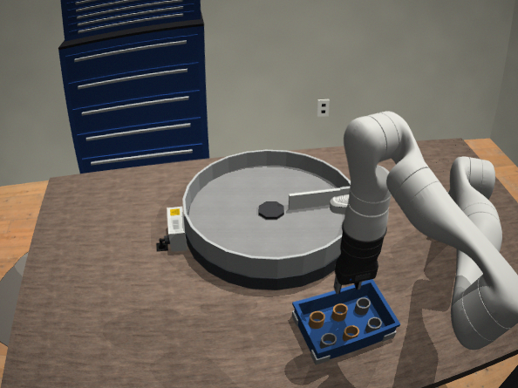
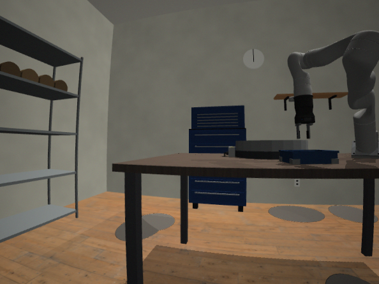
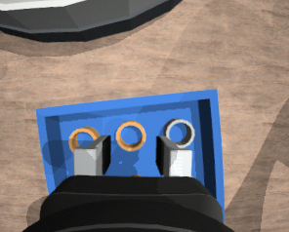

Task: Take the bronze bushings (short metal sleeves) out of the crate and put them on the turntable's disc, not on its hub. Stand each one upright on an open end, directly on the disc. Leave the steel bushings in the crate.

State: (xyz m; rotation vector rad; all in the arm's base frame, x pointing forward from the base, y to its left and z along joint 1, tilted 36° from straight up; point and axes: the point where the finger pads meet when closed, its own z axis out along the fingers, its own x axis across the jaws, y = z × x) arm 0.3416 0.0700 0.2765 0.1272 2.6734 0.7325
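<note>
Right now my hand is 3 cm to the right of the blue crate and 9 cm above it. The rest, counted from my hand: turntable: 9 cm ahead, 32 cm to the right, 7 cm below.
</note>
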